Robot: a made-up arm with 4 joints.
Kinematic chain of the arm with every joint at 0, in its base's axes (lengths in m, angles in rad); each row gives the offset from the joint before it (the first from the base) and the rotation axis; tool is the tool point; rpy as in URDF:
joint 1: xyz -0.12 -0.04 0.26 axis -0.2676 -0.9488 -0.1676
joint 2: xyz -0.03 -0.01 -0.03 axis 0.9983 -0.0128 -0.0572
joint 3: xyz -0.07 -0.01 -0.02 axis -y
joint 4: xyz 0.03 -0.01 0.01 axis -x
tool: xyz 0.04 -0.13 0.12 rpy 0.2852 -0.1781 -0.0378
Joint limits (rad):
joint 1: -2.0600..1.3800
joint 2: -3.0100..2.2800
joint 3: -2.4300..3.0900
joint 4: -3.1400..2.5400
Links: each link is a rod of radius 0.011 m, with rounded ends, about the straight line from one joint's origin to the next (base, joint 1, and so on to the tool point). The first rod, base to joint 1, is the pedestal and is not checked.
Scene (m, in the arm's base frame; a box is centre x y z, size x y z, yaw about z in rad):
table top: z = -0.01
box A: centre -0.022 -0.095 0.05 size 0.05 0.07 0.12 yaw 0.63
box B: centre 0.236 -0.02 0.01 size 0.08 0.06 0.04 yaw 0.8
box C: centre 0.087 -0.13 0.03 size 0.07 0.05 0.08 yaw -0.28
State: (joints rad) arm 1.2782 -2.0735 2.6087 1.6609
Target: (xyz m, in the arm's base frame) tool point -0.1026 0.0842 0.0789
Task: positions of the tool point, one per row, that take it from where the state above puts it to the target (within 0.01 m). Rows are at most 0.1 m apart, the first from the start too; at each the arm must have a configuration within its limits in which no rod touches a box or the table.
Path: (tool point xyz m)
1: -0.2072 -0.1738 0.0418
2: -0.2183 -0.1414 0.0536
3: -0.2183 -0.1202 0.0800
4: -0.2279 -0.0606 0.0674
5: -0.2389 0.0039 0.0806
6: -0.2470 0.0618 0.1214
7: -0.2479 0.1010 0.1857
8: -0.2391 0.1114 0.2628
9: -0.2412 0.1132 0.1975
10: -0.2149 0.1079 0.1385
11: -0.1659 0.0976 0.0965
12: -0.1026 0.0842 0.0789

